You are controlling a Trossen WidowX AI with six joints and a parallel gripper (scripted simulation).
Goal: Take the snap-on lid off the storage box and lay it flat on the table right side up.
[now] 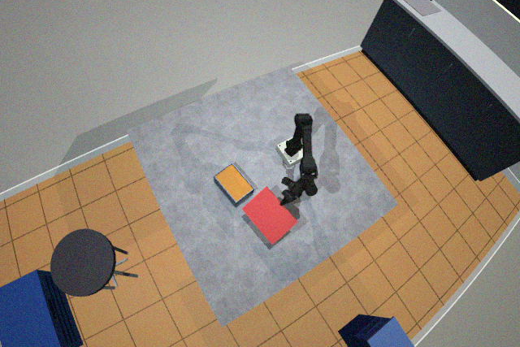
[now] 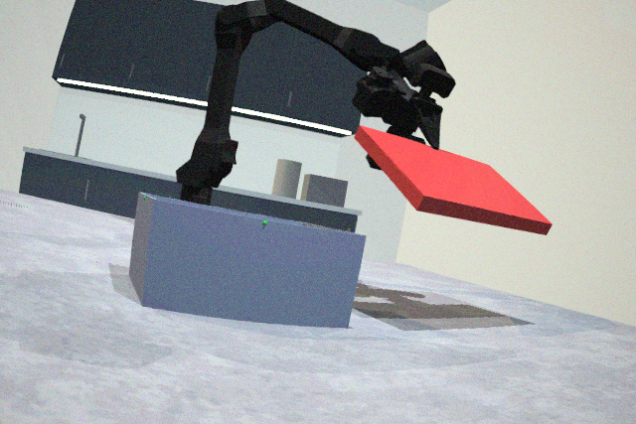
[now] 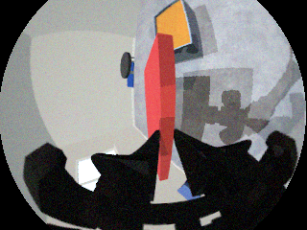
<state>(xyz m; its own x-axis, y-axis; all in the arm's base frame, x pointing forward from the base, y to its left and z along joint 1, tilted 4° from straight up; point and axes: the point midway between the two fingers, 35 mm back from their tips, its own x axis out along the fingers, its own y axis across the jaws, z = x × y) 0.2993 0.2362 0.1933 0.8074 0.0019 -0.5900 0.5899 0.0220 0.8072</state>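
Now: gripper tip 70 mm short of the red lid and 30 mm above it. The rest, counted from my gripper tip: blue-grey storage box 270 mm to the right, 160 mm below, 80 mm ahead.
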